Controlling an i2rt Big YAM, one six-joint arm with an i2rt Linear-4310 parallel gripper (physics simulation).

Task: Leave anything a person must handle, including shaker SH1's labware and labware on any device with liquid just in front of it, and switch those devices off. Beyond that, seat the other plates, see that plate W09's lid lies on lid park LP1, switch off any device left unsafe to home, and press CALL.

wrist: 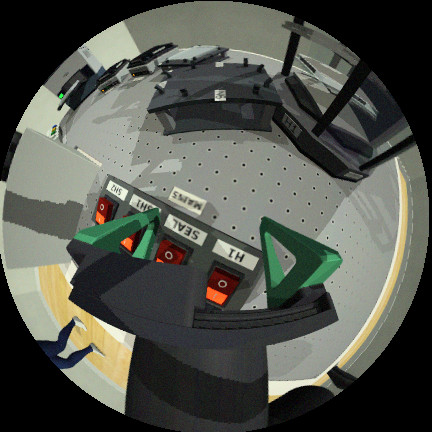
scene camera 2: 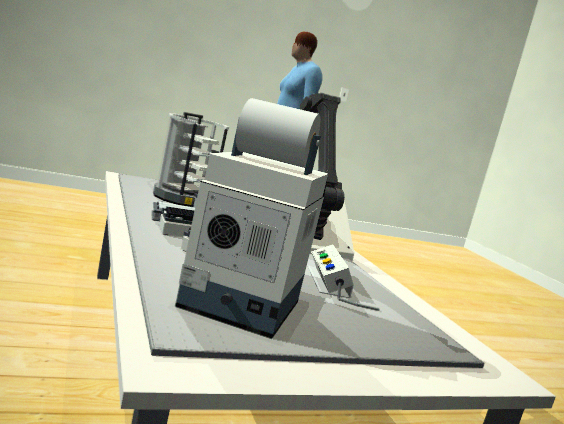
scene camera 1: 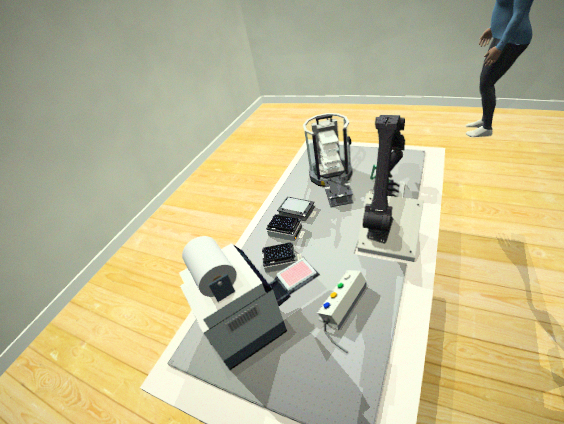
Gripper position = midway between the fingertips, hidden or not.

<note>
In view: my gripper (wrist: pixel 209 217), a button box (scene camera 2: pixel 331 275) and a plate hotel (scene camera 2: pixel 172 186).
The button box shows as well in scene camera 1 (scene camera 1: pixel 339 304). The plate hotel also shows in the wrist view (wrist: pixel 347 134) and in scene camera 1 (scene camera 1: pixel 339 123).
</note>
